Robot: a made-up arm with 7 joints.
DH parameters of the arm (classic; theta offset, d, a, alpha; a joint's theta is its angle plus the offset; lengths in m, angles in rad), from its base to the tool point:
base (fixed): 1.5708 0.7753 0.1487 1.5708
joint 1: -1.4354 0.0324 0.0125 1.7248
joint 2: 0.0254 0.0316 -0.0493 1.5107
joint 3: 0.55 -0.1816 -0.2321 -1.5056
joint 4: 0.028 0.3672 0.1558 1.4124
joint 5: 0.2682 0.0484 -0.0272 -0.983
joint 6: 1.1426 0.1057 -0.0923 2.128
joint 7: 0.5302 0 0.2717 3.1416
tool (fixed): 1.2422 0.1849 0 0
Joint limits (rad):
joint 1: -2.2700..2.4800
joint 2: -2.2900..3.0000
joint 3: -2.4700..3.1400
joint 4: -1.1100..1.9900
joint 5: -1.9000..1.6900
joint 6: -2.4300..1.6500
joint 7: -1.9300..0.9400
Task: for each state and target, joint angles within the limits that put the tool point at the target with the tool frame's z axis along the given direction. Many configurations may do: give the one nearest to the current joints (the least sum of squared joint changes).
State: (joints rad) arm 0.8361 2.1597 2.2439 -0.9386 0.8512 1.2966 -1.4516
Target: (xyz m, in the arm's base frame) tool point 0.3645 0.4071 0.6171 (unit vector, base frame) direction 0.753 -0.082 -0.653
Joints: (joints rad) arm 0.5881 1.5057 2.7732 -1.0903 1.1564 1.6122 -1.8786
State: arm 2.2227 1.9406 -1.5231 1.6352 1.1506 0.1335 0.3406
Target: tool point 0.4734 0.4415 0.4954 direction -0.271 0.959 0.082
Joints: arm 2.1893 1.6010 -1.8408 1.0928 0.6190 -0.3796 0.4488
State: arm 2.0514 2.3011 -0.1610 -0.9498 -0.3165 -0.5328 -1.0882
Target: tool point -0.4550 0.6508 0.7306 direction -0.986 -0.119 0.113
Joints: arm 2.0692 2.7101 0.0080 -1.0839 0.4014 -0.3132 -0.6042
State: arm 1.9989 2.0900 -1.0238 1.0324 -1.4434 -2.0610 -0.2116
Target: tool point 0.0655 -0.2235 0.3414 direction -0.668 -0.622 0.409
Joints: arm 2.3126 2.1124 -1.7288 1.3571 -1.9000 -2.4300 0.1418
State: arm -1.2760 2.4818 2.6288 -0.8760 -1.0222 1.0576 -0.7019
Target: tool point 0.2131 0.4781 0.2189 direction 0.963 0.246 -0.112
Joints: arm -1.1794 2.7403 2.3490 -0.2853 -0.6981 1.5017 -0.3381
